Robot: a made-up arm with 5 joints.
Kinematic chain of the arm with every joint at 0, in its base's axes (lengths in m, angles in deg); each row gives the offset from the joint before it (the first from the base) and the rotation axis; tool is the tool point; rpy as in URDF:
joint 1: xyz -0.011 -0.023 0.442 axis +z
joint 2: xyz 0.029 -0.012 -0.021 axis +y
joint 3: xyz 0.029 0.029 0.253 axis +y
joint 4: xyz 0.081 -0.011 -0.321 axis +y
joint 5: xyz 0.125 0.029 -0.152 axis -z
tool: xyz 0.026 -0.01 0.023 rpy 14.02 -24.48 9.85
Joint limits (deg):
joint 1: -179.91..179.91
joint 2: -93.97..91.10
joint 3: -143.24..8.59
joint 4: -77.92..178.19
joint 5: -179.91..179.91
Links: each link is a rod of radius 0.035 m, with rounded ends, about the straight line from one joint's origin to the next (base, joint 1, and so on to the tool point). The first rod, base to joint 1, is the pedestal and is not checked.
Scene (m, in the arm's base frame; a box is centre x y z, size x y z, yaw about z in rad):
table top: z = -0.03
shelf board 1: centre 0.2 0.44 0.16 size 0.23 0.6 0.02 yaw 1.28
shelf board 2: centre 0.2 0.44 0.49 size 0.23 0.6 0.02 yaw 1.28
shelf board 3: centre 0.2 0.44 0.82 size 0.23 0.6 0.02 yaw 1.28
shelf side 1: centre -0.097 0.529 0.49 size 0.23 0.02 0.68 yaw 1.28
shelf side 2: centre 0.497 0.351 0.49 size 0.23 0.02 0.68 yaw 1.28
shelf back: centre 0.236 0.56 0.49 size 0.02 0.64 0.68 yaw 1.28
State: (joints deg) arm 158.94 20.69 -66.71 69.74 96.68
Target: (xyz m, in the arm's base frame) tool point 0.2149 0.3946 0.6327
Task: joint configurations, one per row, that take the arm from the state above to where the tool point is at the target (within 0.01 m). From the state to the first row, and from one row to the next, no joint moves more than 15 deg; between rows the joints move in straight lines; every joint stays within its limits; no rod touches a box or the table.
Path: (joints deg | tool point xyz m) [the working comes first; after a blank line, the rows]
Joints at the target: 60.36 -10.15 -76.29 74.67 95.96
Straight joint move there: touches shelf board 2, shelf side 1.

1: 153.70 6.36 -57.30 66.36 94.24 | -0.4285 0.1724 0.3754
2: 148.46 -7.97 -47.88 62.98 91.81 | -0.3833 0.1945 0.4202
3: 143.22 -22.31 -38.47 59.60 89.37 | -0.3346 0.2078 0.4535
4: 137.99 -36.64 -29.06 56.22 86.94 | -0.2866 0.2138 0.4750
5: 132.75 -50.97 -19.65 52.84 84.50 | -0.2422 0.2151 0.4858
6: 127.51 -65.30 -10.24 49.46 82.07 | -0.2033 0.2147 0.4877
7: 122.27 -79.64 -0.82 46.08 79.63 | -0.1707 0.2157 0.4829
8: 117.03 -93.97 8.59 42.70 77.20 | -0.1437 0.2208 0.4745
9: 107.59 -80.00 -5.56 48.03 80.32 | -0.1043 0.2459 0.5199
10: 98.14 -66.03 -19.70 53.36 83.45 | -0.0621 0.2773 0.5614
11: 88.70 -52.06 -33.85 58.69 86.58 | -0.0118 0.3130 0.5959
12: 79.25 -38.09 -48.00 64.01 89.71 | 0.0505 0.3488 0.6207
13: 69.81 -24.12 -62.15 69.34 92.83 | 0.1264 0.3783 0.6334
14: 60.36 -10.15 -76.29 74.67 95.96 | 0.2149 0.3946 0.6327

